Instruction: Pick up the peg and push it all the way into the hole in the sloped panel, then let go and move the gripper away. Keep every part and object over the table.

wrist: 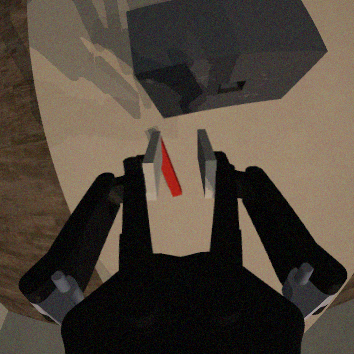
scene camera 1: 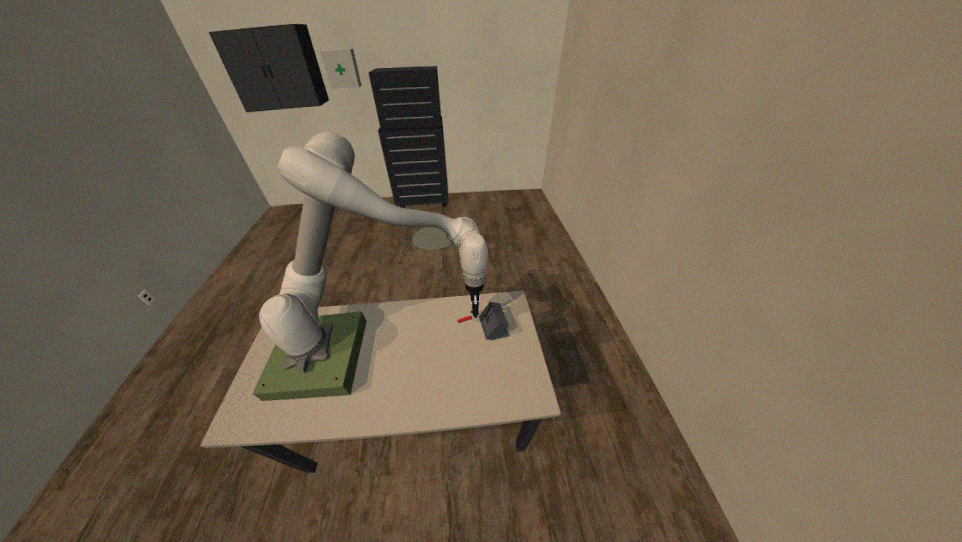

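Where they show: gripper, fingertip midpoint: [wrist: 179, 144] [scene camera 1: 474, 316]; arm's base, link origin: [scene camera 1: 309, 346].
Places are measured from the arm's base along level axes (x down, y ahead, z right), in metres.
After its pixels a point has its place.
Note:
The red peg [scene camera 1: 464, 319] {z -0.016, x 0.065, y 0.679 m} [wrist: 170, 171] {z -0.016, x 0.062, y 0.681 m} lies on the table, slanted, with its grey end toward the dark block. In the wrist view it shows between the fingers, close to the left finger, which hides part of it. The dark grey block with the sloped panel [scene camera 1: 494, 321] {z 0.094, x -0.025, y 0.792 m} [wrist: 280, 70] {z 0.096, x -0.013, y 0.785 m} stands just beyond the fingertips. A small rectangular hole [wrist: 232, 87] {z 0.062, x 0.016, y 0.772 m} shows in its near face. My gripper [scene camera 1: 475, 315] {z 0.005, x 0.028, y 0.725 m} [wrist: 179, 144] {z 0.005, x 0.028, y 0.725 m} is partly open, points down above the table and holds nothing.
The pale table [scene camera 1: 430, 390] {z 0.280, x 0.075, y 0.472 m} carries a green base plate [scene camera 1: 343, 363] {z 0.123, x -0.008, y 0.154 m} under the arm at its left. The block stands near the table's right end. Wooden floor [wrist: 25, 160] shows past the table's edge at the left of the wrist view.

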